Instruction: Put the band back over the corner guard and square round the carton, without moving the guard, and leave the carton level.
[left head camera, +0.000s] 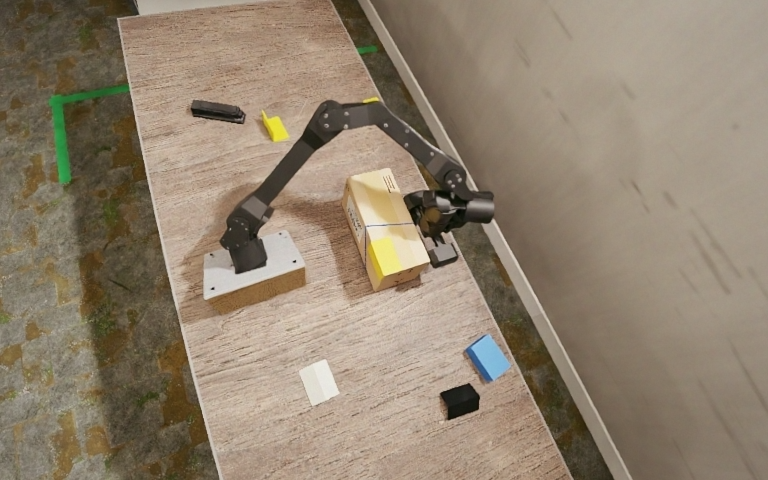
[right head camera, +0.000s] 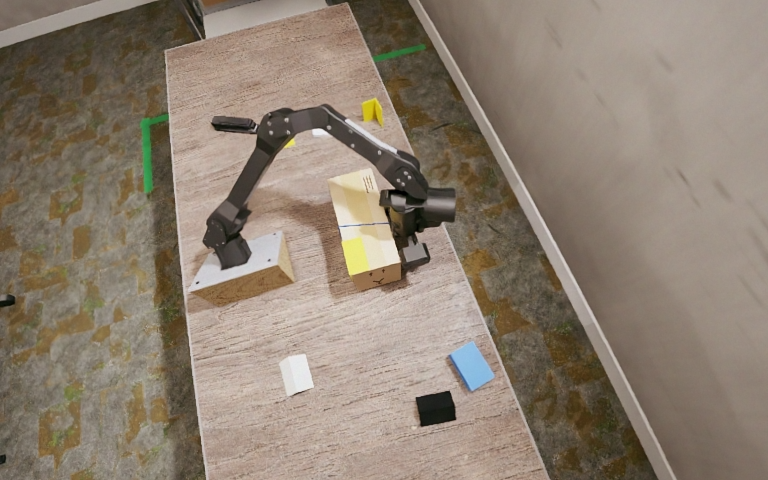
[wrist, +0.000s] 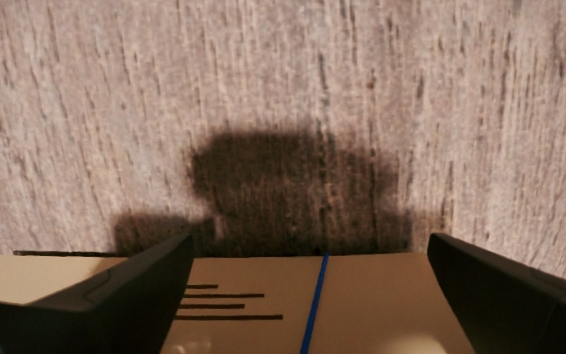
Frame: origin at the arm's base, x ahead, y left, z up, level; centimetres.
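Where they show: gripper, fingertip midpoint: (right head camera: 405, 242) (wrist: 311, 245); arm's base, link origin: (left head camera: 250, 263) (right head camera: 236, 261).
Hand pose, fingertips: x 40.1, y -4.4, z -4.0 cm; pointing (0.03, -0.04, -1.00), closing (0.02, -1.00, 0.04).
Note:
Each offset is from my fingertips to the centre of the thing. "spot": to the spot under its first point.
The carton @[dy +5.2, dx -9.0, dz +1.8 cm] (left head camera: 380, 198) (right head camera: 355, 195) (wrist: 380, 295) rests on the table and looks level. A yellow corner guard @[dy -3.4, dx -12.4, dz +6.5 cm] (left head camera: 385, 257) (right head camera: 355, 255) sits over its top edge on the robot-base side, near the face-marked end. The thin blue band @[spot: dy +3.2, dx -9.0, dz +8.6 cm] (left head camera: 390, 225) (right head camera: 362, 225) (wrist: 314, 305) crosses the carton top and, in the left head view, runs down the side beside the guard, not over it. It slants in the wrist view. My gripper (left head camera: 428, 229) (right head camera: 403, 229) (wrist: 311, 245) is open and empty at the carton's wall side, its fingers either side of the band's line. The band's far-side run is hidden.
A blue block @[dy -31.4, dx +6.6, dz -4.1 cm] (left head camera: 488, 357) (right head camera: 471, 365), a black piece @[dy -38.1, dx -3.6, dz -5.9 cm] (left head camera: 460, 401) (right head camera: 435, 408) and a white folded piece @[dy -23.0, dx -32.8, dz -5.9 cm] (left head camera: 320, 382) (right head camera: 296, 374) lie nearer the front. A black stapler @[dy +54.3, dx -39.7, dz -4.1 cm] (left head camera: 218, 111) (right head camera: 233, 124) and yellow angle pieces (left head camera: 275, 126) (right head camera: 372, 111) lie beyond the carton.

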